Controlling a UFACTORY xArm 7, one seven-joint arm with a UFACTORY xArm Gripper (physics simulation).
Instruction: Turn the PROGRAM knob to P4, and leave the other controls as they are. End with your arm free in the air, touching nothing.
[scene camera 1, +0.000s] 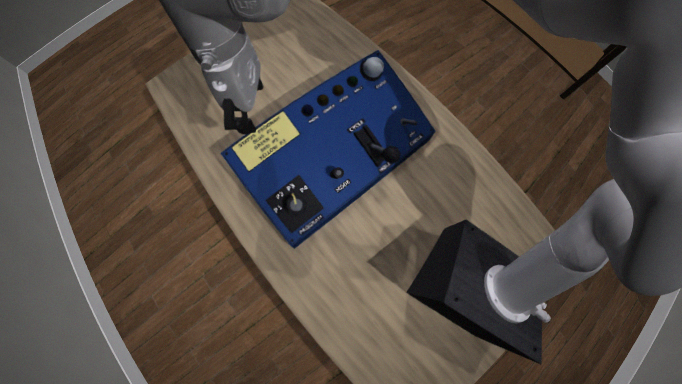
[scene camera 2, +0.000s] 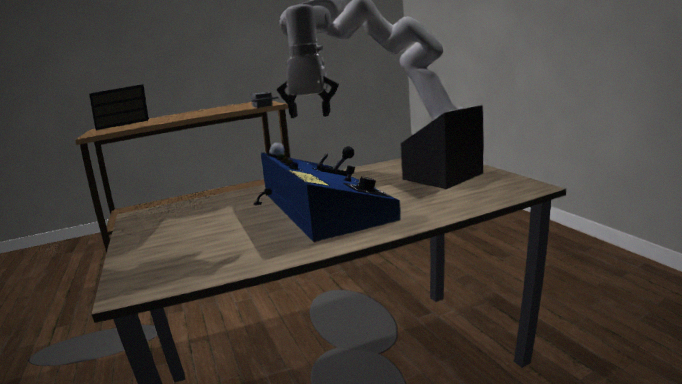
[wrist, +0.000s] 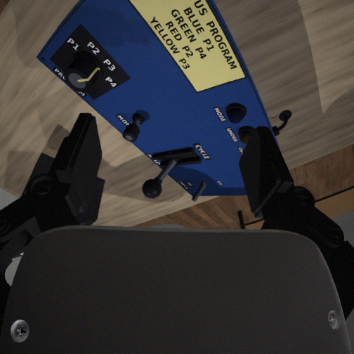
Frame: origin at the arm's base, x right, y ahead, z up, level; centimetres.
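Where they show: gripper, fingertip midpoint: (scene camera 1: 251, 109) (scene camera 2: 310, 116); arm's base, link origin: (scene camera 1: 506, 294) (scene camera 2: 447, 121).
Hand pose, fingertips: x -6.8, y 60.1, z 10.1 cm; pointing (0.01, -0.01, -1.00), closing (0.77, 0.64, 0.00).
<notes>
Each offset is from my fingertips to the top centre of the thing. "*": to the spot under its first point.
The blue control panel (scene camera 1: 320, 145) (scene camera 2: 285, 192) (wrist: 165, 110) lies on the table. Its PROGRAM knob {dx -5.6, dy -12.9, dz -18.3 cm} (scene camera 1: 295, 204) (scene camera 2: 367, 183) (wrist: 81, 76) is dark and round on a black plate; its yellow pointer line is towards P3. P4 is the neighbouring label. My gripper (scene camera 1: 252, 107) (scene camera 2: 310, 112) (wrist: 174, 138) is open and empty, high above the panel. In scene camera 1 it appears by the yellow label's edge; in the wrist view the knob lies up and left, outside the space between the fingers. Nothing touches the knob.
The black ball-ended CYCLE lever {dx +17.0, dy -22.6, dz -14.4 cm} (scene camera 1: 390, 153) (scene camera 2: 348, 152) (wrist: 152, 188), the MODE stick {dx +6.2, dy -14.9, dz -17.6 cm} (scene camera 1: 337, 172) (scene camera 2: 350, 171) (wrist: 131, 131) and the CHECK toggle {dx +29.7, dy -20.1, dz -18.2 cm} (scene camera 1: 409, 121) (wrist: 200, 191) stand up from the panel. A white dome {* dx +31.8, dy -5.2, dz -12.4 cm} (scene camera 1: 373, 67) (scene camera 2: 276, 149) is at its far corner.
</notes>
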